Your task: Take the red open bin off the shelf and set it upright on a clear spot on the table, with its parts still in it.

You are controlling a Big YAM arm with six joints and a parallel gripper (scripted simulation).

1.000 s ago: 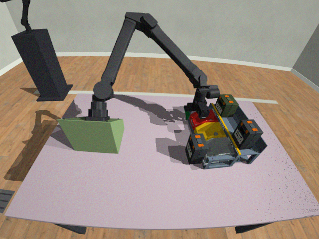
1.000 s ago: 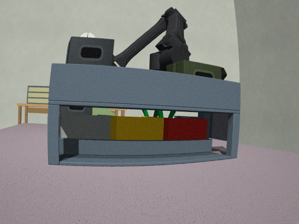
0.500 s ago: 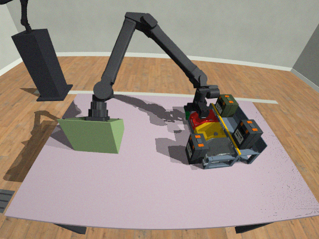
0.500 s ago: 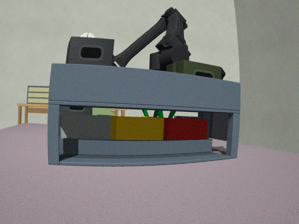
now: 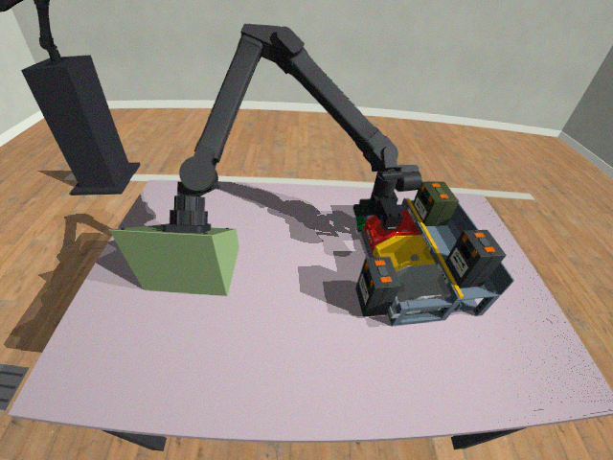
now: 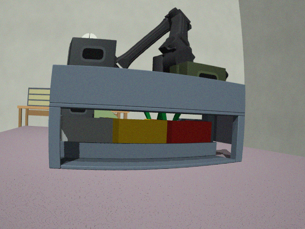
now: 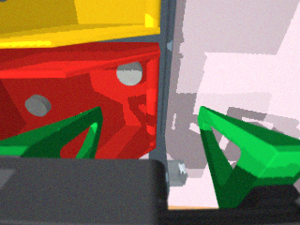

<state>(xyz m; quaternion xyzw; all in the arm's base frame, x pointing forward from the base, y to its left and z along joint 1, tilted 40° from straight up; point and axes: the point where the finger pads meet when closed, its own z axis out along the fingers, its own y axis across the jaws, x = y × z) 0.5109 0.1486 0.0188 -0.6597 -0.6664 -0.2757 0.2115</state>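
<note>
The red open bin lies 8 cm ahead of my hand and 1 cm below it. Round my hand: grey bin (22 cm to the right, 9 cm ahead, 1 cm below); then yellow bin (11 cm to the right, 8 cm ahead, 1 cm below).
</note>
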